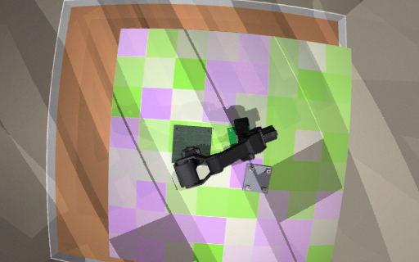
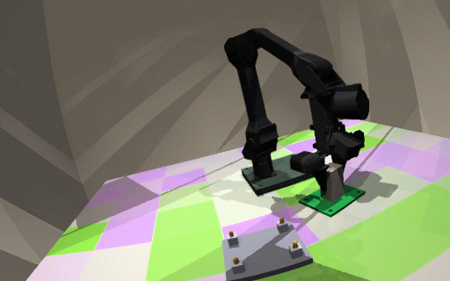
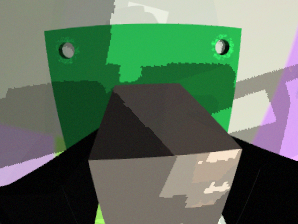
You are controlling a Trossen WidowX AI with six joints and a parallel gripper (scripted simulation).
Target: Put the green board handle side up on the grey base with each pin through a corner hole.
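Now: the grey base 14 cm ahead of my gripper tip, 18 cm to the right of it and 2 cm below it. From my gripper tip the other things lie so: green board: 1 cm below.
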